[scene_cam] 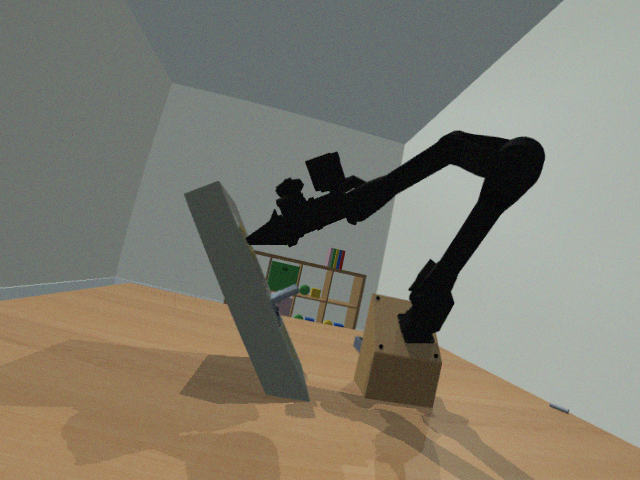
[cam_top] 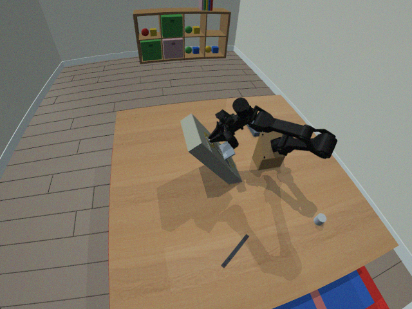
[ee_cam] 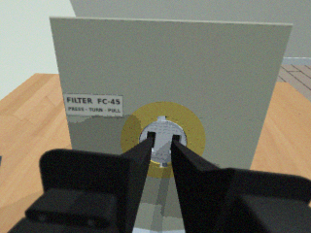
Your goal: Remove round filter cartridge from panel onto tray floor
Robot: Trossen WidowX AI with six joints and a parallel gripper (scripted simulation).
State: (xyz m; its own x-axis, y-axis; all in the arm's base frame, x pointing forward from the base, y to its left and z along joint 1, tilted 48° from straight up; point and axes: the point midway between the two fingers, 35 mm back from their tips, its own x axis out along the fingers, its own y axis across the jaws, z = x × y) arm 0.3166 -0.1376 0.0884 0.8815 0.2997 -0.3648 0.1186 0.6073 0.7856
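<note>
Right now my gripper tip is 1 cm short of the round grey filter cartridge and 1 cm above it. Also, from my gripper tip: grey service panel (8 cm below, 3 cm behind); small grey bracket (10 cm below, 9 cm behind, 1 cm to the left); grey-blue tray (45 cm behind, 24 cm to the right, 23 cm below).
</note>
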